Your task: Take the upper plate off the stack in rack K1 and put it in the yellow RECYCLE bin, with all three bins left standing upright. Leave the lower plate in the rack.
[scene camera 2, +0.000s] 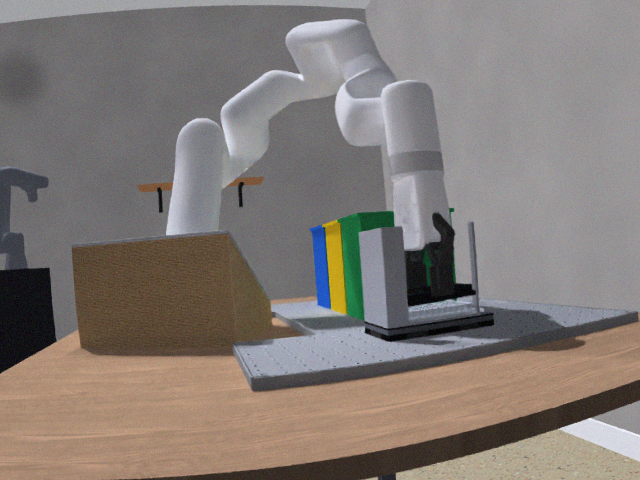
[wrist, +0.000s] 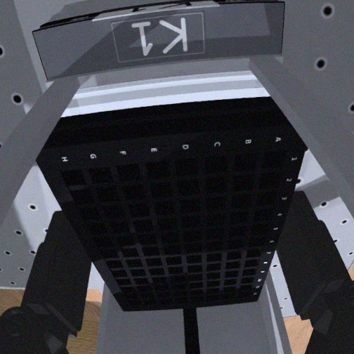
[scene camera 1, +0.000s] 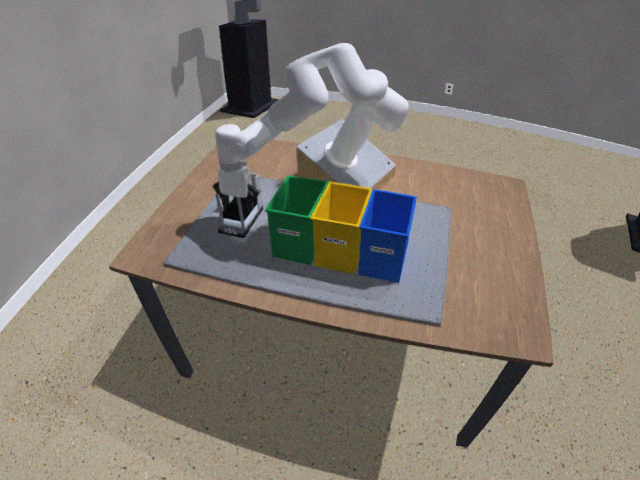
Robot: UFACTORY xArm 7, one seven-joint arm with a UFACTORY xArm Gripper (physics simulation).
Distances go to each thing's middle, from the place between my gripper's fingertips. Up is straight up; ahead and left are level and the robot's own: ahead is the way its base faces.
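Black plate (scene camera 2: 417,296): my hand 1 cm past it. Counted from my hand: white plate (scene camera 2: 448,308), 1 cm behind, 2 cm below; green bin (scene camera 2: 351,225), 24 cm to the left, 4 cm above; yellow recycle bin (scene camera 1: 336,219), 3 cm behind, 36 cm to the left, 4 cm above.
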